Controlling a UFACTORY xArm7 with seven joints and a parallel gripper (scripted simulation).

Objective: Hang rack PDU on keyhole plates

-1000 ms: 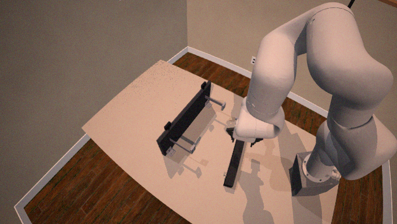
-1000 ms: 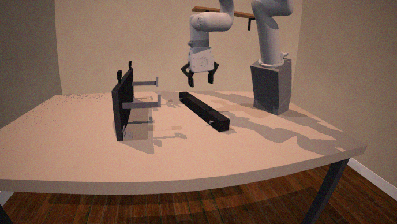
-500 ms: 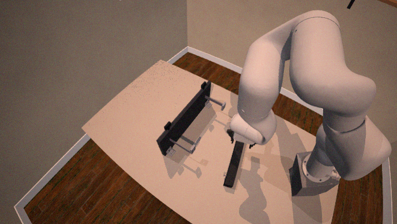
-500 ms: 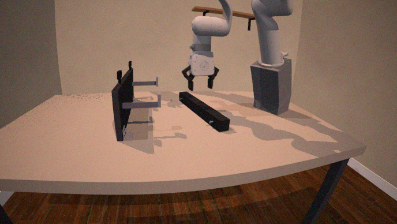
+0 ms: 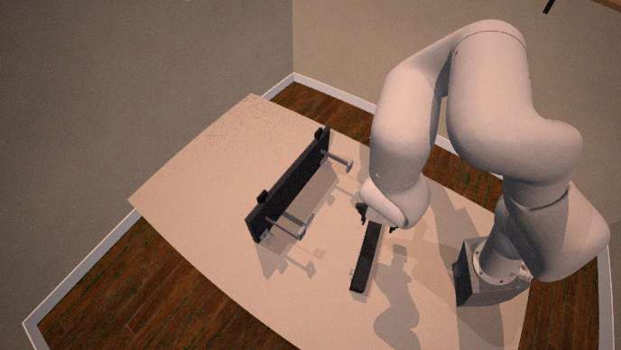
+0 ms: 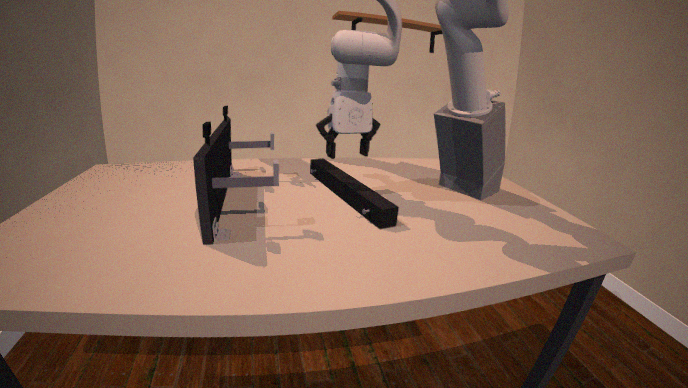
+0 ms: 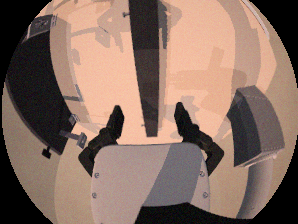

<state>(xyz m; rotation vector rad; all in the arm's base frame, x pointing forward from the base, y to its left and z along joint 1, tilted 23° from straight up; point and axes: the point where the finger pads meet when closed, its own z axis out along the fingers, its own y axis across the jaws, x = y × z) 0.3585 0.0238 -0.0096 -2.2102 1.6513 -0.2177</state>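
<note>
Right now my hand is 2 cm short of the rack PDU, 1 cm to the right of it and 9 cm above it. The rest, counted from my hand: black upright panel (31 cm ahead, 3 cm to the left, 3 cm below).
</note>
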